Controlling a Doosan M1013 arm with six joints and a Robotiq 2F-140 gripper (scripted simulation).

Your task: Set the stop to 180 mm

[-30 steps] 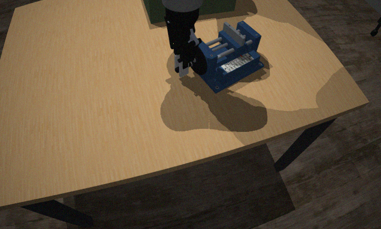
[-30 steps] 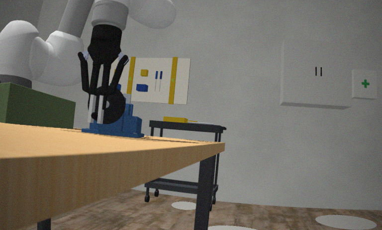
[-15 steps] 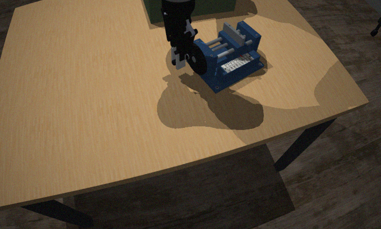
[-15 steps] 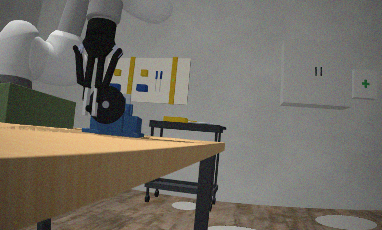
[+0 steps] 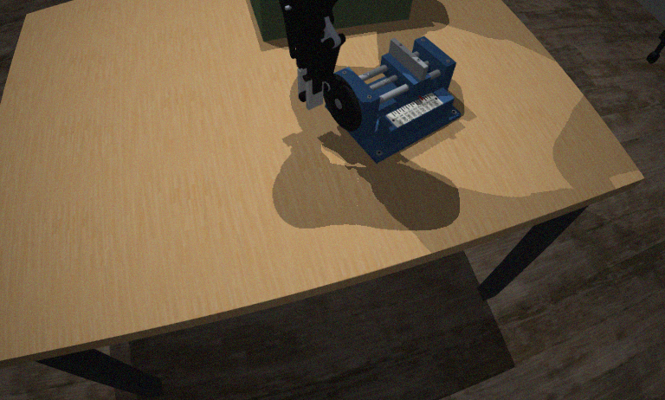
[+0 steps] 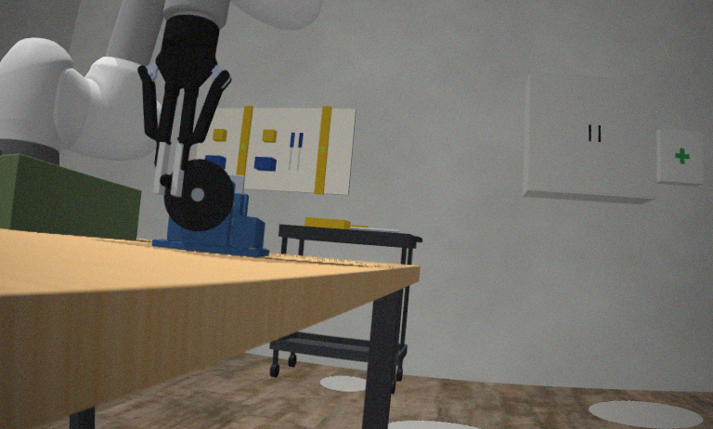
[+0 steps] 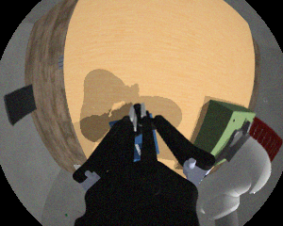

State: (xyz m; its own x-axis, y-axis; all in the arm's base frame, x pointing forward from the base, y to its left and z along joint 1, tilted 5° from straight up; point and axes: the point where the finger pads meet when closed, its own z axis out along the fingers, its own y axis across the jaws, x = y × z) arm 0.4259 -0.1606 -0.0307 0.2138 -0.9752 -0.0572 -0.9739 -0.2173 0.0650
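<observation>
The handwheel is 2 cm to the left of my hand and 2 cm below it. The rest, counted from my hand: stop plate: 1 cm ahead, 17 cm to the left, 1 cm below.
</observation>
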